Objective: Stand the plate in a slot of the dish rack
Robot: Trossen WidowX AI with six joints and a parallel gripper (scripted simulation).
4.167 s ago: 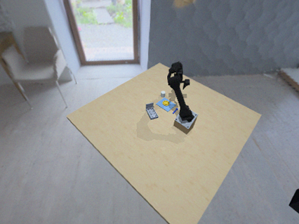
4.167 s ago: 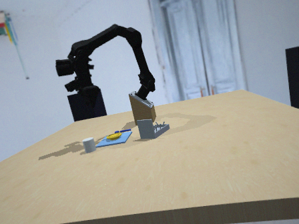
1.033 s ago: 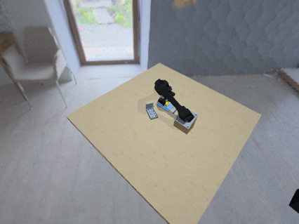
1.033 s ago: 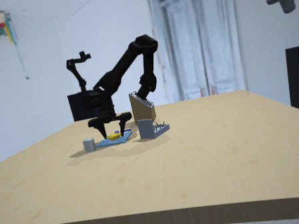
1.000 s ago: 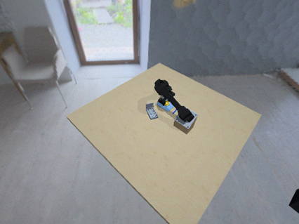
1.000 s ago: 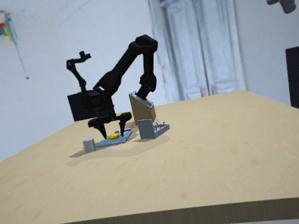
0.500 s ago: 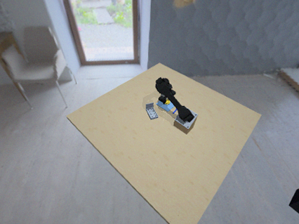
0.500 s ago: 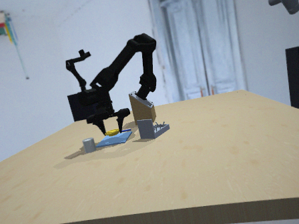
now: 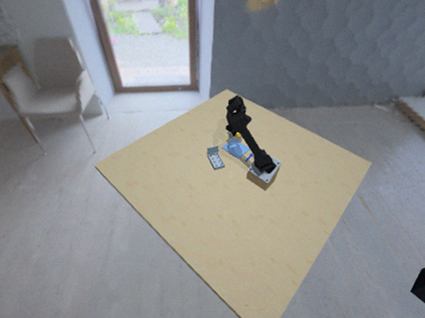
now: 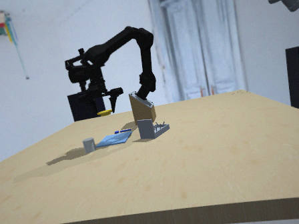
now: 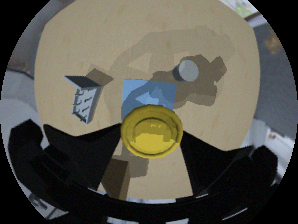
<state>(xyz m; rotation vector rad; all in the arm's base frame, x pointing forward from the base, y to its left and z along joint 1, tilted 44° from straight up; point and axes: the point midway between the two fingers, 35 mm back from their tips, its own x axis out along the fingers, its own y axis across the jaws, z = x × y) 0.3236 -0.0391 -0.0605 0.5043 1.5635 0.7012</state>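
My gripper tip is now 20 cm to the right of the grey dish rack, 10 cm above it and 2 cm past it. Round my gripper tip: blue utensil: 13 cm behind, 12 cm below, 1 cm to the right; white cup: 10 cm below, 10 cm ahead, 5 cm to the right; yellow plate: 1 cm above.
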